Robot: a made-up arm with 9 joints.
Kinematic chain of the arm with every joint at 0, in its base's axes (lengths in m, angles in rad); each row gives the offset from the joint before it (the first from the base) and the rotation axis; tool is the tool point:
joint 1: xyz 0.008 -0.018 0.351 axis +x
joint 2: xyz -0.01 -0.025 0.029 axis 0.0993 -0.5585 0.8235
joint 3: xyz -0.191 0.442 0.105 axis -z
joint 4: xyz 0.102 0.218 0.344 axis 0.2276 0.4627 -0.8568
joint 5: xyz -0.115 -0.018 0 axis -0.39 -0.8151 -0.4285
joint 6: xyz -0.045 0 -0.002 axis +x
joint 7: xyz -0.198 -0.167 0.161 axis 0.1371 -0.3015 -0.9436
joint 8: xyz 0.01 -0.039 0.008 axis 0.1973 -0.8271 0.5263
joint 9: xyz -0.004 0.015 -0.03 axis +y
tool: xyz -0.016 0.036 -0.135
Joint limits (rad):
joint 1: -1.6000..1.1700
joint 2: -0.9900..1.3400
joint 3: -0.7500..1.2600
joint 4: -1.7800..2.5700
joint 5: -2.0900..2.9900
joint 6: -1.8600..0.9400
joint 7: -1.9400..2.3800
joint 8: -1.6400..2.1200
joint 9: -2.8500..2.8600
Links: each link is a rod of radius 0.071 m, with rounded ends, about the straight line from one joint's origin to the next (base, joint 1, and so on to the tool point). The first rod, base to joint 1, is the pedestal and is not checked.
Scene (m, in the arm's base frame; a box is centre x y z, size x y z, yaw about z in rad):
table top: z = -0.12
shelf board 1: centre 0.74 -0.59 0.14 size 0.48 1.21 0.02 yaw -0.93
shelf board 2: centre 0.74 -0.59 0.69 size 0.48 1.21 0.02 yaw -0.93
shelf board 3: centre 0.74 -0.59 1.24 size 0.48 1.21 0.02 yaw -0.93
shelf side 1: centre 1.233 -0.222 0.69 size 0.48 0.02 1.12 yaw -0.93
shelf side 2: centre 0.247 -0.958 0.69 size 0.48 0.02 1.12 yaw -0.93
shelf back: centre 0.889 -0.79 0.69 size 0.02 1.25 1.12 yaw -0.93
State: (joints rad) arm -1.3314 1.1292 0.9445 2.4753 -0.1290 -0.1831 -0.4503 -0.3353 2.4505
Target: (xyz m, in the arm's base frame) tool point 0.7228 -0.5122 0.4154
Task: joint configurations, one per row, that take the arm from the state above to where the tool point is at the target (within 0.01 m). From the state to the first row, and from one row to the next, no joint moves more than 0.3 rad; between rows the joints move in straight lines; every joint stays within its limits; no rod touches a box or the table.
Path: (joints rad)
1: -1.0434 0.8686 0.9573 2.4888 0.0988 -0.2993 -0.4301 -0.3368 2.4253
2: -0.7554 0.6080 0.9700 2.5024 0.3266 -0.4156 -0.4099 -0.3382 2.4002
3: -0.4674 0.3474 0.9828 2.5159 0.5544 -0.5318 -0.3898 -0.3397 2.3750
4: -0.1794 0.0867 0.9956 2.5294 0.7822 -0.6480 -0.3696 -0.3412 2.3498
5: 0.1086 -0.1739 1.0083 2.5429 1.0100 -0.7643 -0.3494 -0.3426 2.3247
6: 0.3966 -0.4345 1.0211 2.5565 1.2378 -0.8805 -0.3292 -0.3441 2.2995
7: 0.6846 -0.6951 1.0339 2.5700 1.4656 -0.9968 -0.3091 -0.3456 2.2743
8: 0.7482 -0.8426 1.0291 2.4795 1.1783 -0.7125 -0.3305 -0.2382 2.1981
9: 0.8119 -0.9900 1.0242 2.3890 0.8910 -0.4283 -0.3520 -0.1308 2.1219

